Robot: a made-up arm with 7 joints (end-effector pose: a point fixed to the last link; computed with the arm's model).
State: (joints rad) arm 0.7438 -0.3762 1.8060 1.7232 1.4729 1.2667 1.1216
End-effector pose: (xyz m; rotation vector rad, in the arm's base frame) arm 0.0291 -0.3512 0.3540 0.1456 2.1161 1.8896
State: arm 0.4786 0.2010 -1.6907 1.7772 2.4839 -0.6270 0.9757
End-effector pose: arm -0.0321 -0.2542 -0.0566 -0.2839 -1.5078 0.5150
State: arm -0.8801 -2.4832 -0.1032 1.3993 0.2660 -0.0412 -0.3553
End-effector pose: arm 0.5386 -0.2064 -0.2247 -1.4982 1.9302 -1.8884
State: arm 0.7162 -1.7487 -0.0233 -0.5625 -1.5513 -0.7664 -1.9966
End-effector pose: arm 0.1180 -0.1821 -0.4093 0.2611 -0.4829 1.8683
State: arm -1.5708 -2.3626 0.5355 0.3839 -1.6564 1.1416 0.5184
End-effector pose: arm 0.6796 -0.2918 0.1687 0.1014 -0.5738 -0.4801
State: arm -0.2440 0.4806 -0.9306 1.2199 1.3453 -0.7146 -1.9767
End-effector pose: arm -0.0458 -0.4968 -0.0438 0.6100 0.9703 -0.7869
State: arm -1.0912 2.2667 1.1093 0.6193 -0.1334 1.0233 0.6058
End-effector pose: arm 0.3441 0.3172 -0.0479 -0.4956 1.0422 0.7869
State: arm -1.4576 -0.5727 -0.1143 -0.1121 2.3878 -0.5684 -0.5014
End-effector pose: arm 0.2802 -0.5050 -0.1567 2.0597 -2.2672 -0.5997
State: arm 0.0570 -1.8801 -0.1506 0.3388 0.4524 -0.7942 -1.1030
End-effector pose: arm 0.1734 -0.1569 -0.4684 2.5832 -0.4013 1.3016
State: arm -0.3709 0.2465 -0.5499 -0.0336 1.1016 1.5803 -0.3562
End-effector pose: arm -0.0153 -0.5602 -0.1853 -0.8746 -1.7896 0.9202
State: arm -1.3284 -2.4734 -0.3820 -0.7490 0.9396 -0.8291 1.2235
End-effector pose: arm 0.2979 0.0442 0.0131 -1.9065 -0.8930 0.5839
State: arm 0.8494 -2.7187 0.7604 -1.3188 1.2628 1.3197 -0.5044
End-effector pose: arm 0.0127 0.0066 -0.1866 0.0391 -1.0613 -2.3597
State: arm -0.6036 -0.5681 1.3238 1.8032 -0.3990 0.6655 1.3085
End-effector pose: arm -0.3011 -0.4398 0.1216 0.0430 -1.4208 1.2688
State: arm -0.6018 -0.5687 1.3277 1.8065 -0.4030 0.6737 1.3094
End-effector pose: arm -0.3006 -0.4393 0.1230 0.0473 -1.4198 1.2712
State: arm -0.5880 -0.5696 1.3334 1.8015 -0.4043 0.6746 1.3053
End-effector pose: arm -0.2995 -0.4394 0.1288 0.0556 -1.4074 1.2688
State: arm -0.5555 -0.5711 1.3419 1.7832 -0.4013 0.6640 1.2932
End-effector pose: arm -0.2972 -0.4406 0.1413 0.0701 -1.3773 1.2594
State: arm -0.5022 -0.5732 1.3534 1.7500 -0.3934 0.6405 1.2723
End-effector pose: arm -0.2929 -0.4431 0.1614 0.0910 -1.3276 1.2424
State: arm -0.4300 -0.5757 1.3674 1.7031 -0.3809 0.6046 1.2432
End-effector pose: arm -0.2858 -0.4470 0.1882 0.1167 -1.2600 1.2184
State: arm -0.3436 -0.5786 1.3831 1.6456 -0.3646 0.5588 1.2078
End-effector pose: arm -0.2751 -0.4524 0.2198 0.1449 -1.1793 1.1892
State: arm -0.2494 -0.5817 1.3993 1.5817 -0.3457 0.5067 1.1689
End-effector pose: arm -0.2607 -0.4591 0.2535 0.1733 -1.0922 1.1574
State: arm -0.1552 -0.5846 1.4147 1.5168 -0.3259 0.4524 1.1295
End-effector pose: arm -0.2434 -0.4666 0.2863 0.1994 -1.0060 1.1251
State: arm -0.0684 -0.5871 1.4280 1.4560 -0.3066 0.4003 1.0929
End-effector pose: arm -0.2249 -0.4743 0.3153 0.2214 -0.9275 1.0948
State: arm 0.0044 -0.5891 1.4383 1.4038 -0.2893 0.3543 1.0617
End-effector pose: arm -0.2077 -0.4814 0.3386 0.2382 -0.8628 1.0686
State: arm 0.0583 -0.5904 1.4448 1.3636 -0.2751 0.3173 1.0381
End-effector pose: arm -0.1940 -0.4873 0.3550 0.2492 -0.8158 1.0480
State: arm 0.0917 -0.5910 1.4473 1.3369 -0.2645 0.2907 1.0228
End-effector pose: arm -0.1854 -0.4915 0.3645 0.2544 -0.7877 1.0336
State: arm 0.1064 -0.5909 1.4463 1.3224 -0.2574 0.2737 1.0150
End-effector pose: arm -0.1820 -0.4940 0.3683 0.2547 -0.7764 1.0251
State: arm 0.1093 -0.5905 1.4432 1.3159 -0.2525 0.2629 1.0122
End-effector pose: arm -0.1819 -0.4954 0.3685 0.2519 -0.7757 1.0202
